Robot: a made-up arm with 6 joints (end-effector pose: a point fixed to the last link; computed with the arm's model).
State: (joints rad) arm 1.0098 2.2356 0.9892 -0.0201 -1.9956 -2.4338
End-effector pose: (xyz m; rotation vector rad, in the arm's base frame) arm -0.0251 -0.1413 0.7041 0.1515 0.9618 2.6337
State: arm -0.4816 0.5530 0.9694 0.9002 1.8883 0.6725
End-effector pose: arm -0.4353 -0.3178 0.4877 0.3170 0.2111 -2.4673
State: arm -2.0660 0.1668 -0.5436 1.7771 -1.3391 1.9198
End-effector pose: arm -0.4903 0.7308 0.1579 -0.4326 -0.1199 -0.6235
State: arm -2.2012 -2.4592 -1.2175 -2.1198 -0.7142 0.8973
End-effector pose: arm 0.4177 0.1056 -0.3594 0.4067 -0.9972 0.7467
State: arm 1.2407 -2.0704 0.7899 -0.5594 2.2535 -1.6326
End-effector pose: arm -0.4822 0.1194 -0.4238 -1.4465 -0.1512 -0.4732
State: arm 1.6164 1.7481 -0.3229 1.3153 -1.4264 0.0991
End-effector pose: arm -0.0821 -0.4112 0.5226 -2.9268 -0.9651 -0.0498
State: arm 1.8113 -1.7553 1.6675 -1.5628 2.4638 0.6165
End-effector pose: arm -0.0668 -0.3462 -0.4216 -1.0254 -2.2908 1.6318
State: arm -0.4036 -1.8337 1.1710 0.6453 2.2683 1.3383
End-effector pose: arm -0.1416 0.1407 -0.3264 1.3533 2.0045 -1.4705
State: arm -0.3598 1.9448 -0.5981 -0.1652 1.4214 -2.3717
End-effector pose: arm 0.0859 0.4290 0.6293 -0.7373 2.4432 -0.3637
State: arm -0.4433 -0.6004 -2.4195 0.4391 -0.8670 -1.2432
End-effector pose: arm -0.6313 -0.1002 -0.0377 0.4924 -0.5451 -1.4896
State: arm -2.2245 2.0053 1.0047 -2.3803 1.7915 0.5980
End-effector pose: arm 0.1862 0.1030 0.6726 0.0325 -0.2117 -0.9293
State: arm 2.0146 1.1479 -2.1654 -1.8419 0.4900 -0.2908
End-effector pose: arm 0.4894 -0.0810 0.6431 -1.2922 0.7176 -0.2305
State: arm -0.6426 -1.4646 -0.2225 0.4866 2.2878 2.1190
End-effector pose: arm -0.2276 -0.0752 -0.3004 -1.3122 -0.4525 2.1002
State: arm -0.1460 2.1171 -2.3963 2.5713 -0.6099 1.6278
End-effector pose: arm -0.3698 0.0766 0.7934 -1.9717 -0.1455 1.7893
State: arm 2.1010 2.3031 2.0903 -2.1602 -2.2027 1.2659
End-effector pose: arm -0.1184 -0.3823 0.6755 1.3777 0.8377 0.5196
